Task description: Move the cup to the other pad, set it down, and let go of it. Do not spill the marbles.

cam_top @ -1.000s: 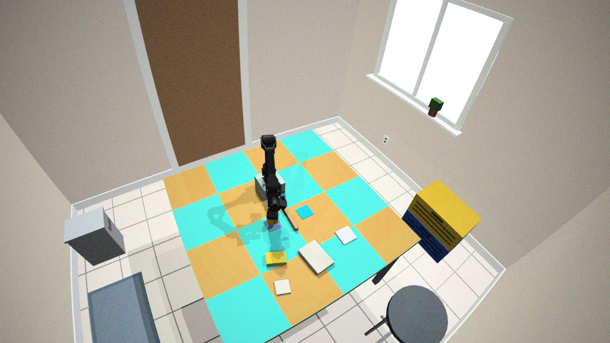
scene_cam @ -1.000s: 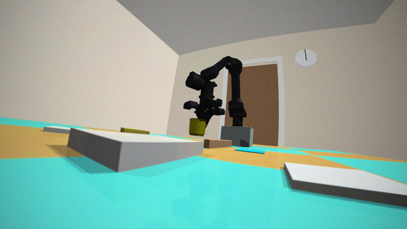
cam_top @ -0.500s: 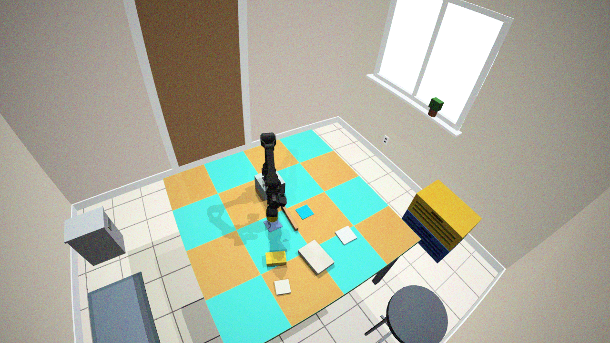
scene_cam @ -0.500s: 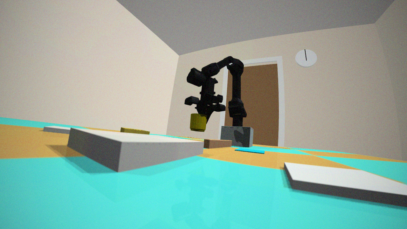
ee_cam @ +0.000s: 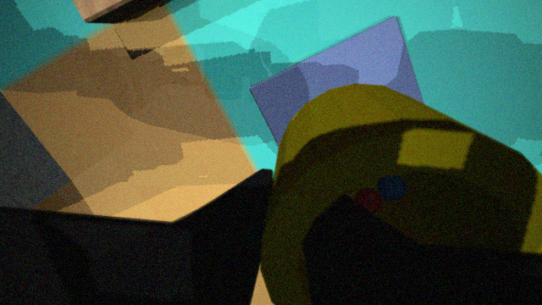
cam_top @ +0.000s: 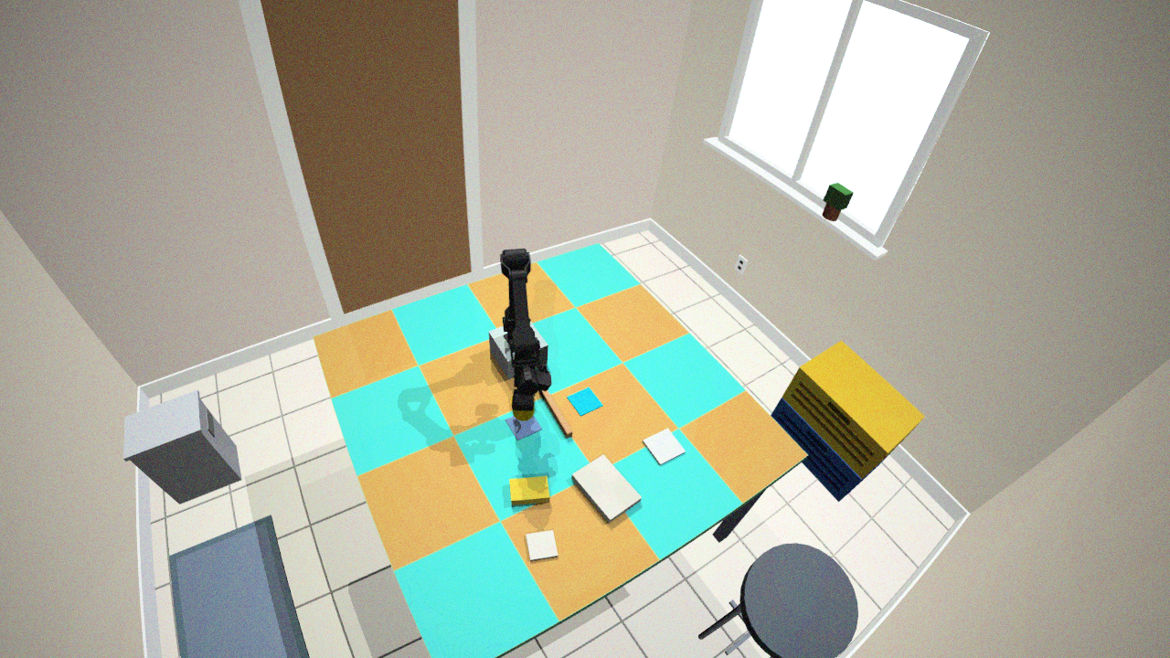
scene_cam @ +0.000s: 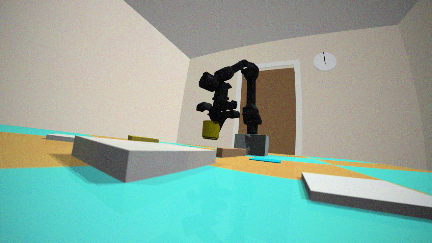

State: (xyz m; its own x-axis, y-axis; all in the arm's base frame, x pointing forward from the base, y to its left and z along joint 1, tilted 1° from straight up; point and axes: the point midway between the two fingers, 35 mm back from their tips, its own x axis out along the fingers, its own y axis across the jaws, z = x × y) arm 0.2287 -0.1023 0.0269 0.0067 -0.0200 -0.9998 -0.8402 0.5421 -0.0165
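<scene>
Now: the bright blue pad 6 cm ahead of my gripper tip, 20 cm to the left of it and 9 cm below it. The rest, counted from my gripper tip: olive-yellow cup (2 cm ahead, 2 cm to the right); thin wooden bar (4 cm ahead, 9 cm to the left, 8 cm below); grey-blue pad (3 cm ahead, 2 cm to the right, 9 cm below).
</scene>
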